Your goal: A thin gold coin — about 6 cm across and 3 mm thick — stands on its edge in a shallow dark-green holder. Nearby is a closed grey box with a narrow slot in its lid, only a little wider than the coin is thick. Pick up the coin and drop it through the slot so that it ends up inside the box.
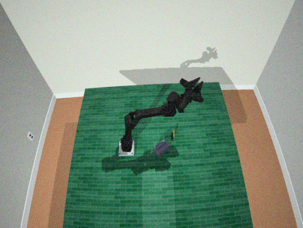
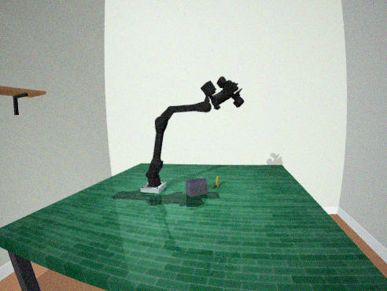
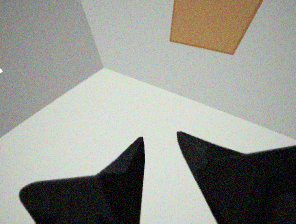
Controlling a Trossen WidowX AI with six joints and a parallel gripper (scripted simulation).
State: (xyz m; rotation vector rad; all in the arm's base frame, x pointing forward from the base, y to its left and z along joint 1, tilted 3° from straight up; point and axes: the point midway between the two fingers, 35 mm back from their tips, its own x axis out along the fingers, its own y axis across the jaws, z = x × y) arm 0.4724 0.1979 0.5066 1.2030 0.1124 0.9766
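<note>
Now: gripper tip 54 cm above the coin, 13 cm past it and 6 cm to the left of it.
</note>
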